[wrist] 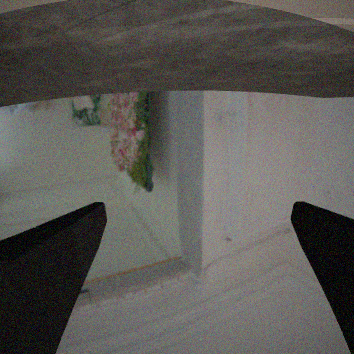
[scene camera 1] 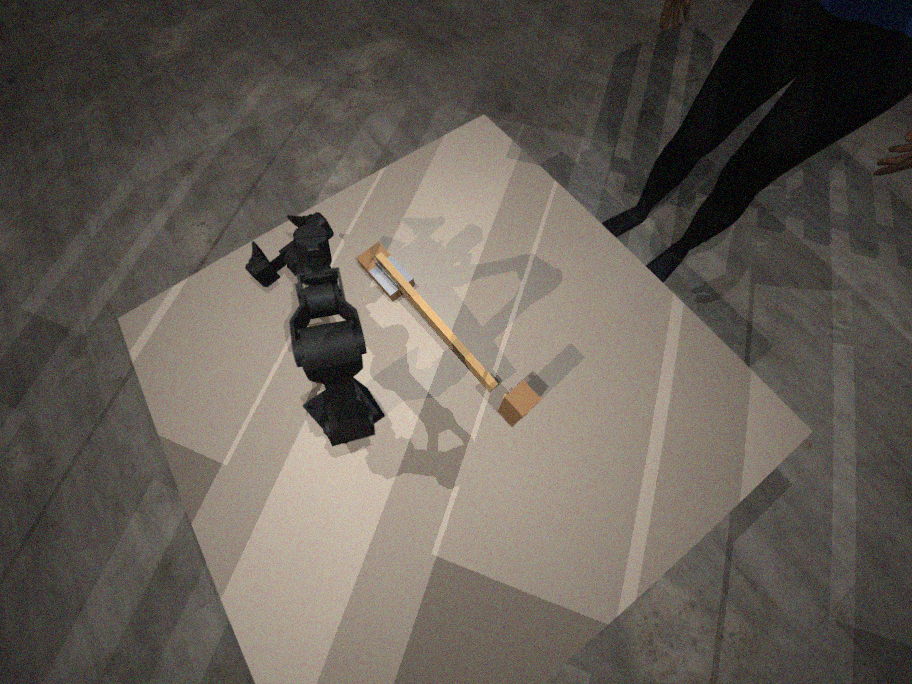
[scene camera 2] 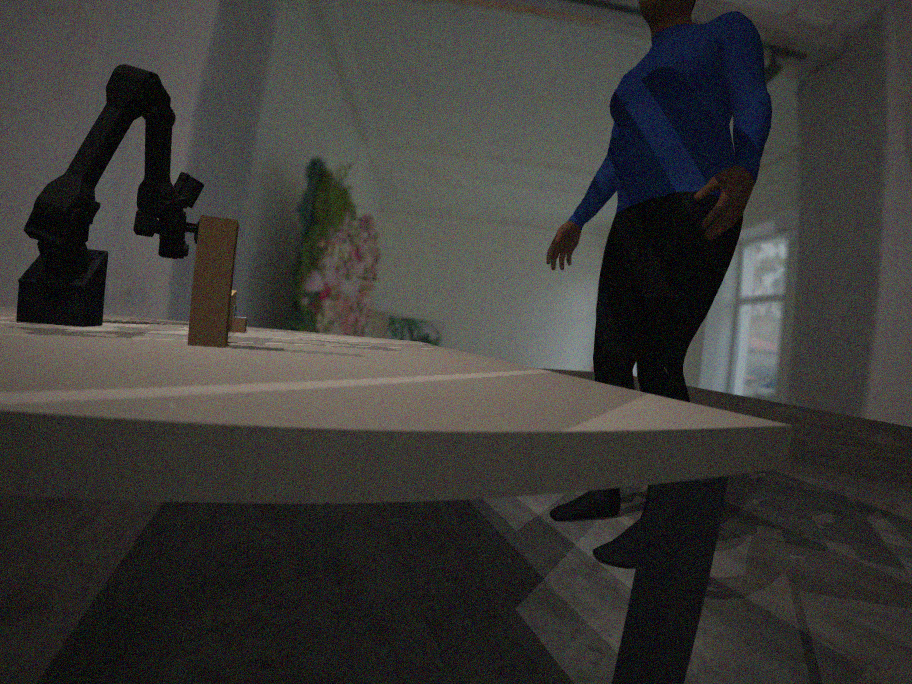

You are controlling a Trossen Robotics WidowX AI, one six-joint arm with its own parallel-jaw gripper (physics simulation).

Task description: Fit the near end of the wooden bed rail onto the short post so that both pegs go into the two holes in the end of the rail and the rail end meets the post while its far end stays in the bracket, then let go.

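Frame: origin at the arm's base, x ahead, y left, z up, level; metres.
Where they show: gripper, fingertip midpoint: [wrist: 200, 212] [scene camera 1: 271, 229]; arm's base, link origin: [scene camera 2: 67, 268].
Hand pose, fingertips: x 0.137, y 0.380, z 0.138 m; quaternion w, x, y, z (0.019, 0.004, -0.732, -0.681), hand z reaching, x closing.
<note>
Each offset is from my fingertips to the centre of the thing. "*": to the spot under its first point. Level surfaces: height alone.
The wooden rail {dx +0.148, dy -0.339, dz -0.188 m} [scene camera 1: 436, 321] lies diagonally on the table, its far end in the bracket {* dx +0.144, dy -0.065, dz -0.205 m} [scene camera 1: 366, 259] with pale grey channel strips. Its near end stops beside the short brown post {* dx +0.125, dy -0.624, dz -0.059 m} [scene camera 1: 520, 399] [scene camera 2: 213, 279], a small gap apart. A small dark spot shows at this end; the pegs and holes cannot be made out. In scene camera 2 the post hides most of the rail, and part of the bracket [scene camera 2: 239, 324] shows behind it. My gripper [scene camera 1: 271, 231] [scene camera 2: 190, 218] [wrist: 200, 212] is open and empty, raised above the table, left of the bracket in scene camera 1.
The pale table {dz -0.239 m} [scene camera 1: 559, 471] [scene camera 2: 353, 397] carries the arm's base [scene camera 1: 344, 415] [scene camera 2: 62, 294], left of the rail. A person [scene camera 1: 744, 125] [scene camera 2: 663, 242] in a blue top and black trousers stands beyond the table's edge. Arm shadows cross the table around the rail.
</note>
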